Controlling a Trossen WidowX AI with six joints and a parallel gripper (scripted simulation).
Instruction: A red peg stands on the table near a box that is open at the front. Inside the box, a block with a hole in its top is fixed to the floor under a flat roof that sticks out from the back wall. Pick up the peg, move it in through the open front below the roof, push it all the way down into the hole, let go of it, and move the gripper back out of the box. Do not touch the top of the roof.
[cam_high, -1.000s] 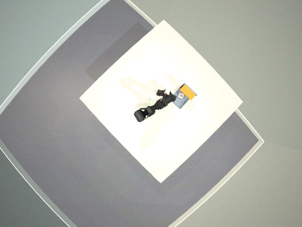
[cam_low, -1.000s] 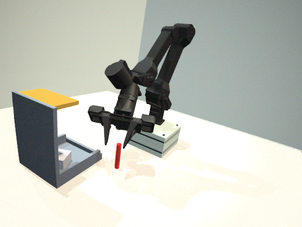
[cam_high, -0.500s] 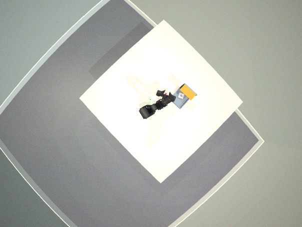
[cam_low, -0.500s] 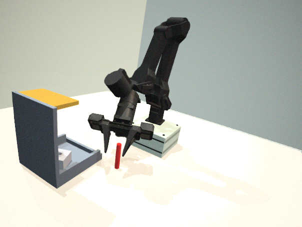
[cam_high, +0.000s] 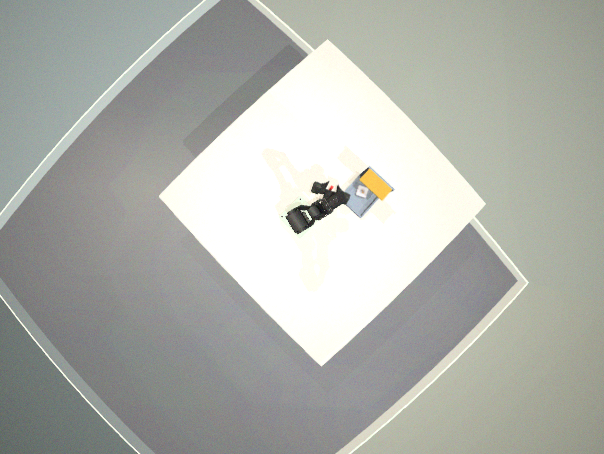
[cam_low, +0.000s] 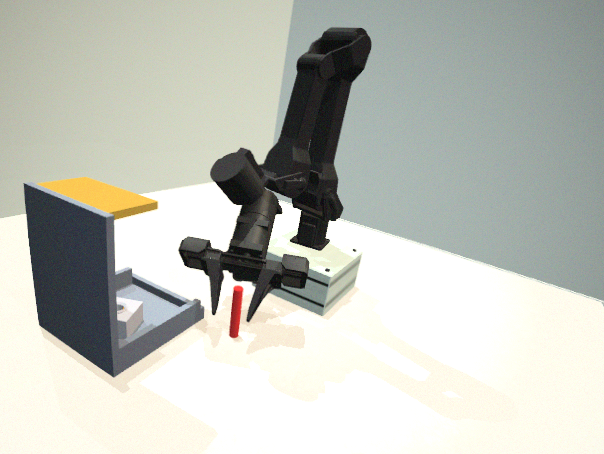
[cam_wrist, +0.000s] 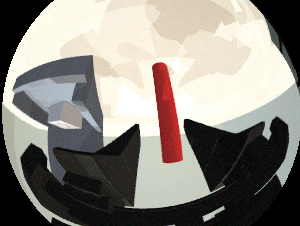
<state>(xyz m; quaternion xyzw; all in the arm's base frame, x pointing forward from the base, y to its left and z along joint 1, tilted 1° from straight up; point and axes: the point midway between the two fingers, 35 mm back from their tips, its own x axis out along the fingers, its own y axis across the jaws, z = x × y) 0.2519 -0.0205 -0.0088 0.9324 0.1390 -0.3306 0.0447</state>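
My gripper tip is now 16 cm to the left of the orange roof, 15 cm below it and 8 cm short of it. The rest, counted from my gripper tip: red peg 3 cm behind, 1 cm to the right, 1 cm below.
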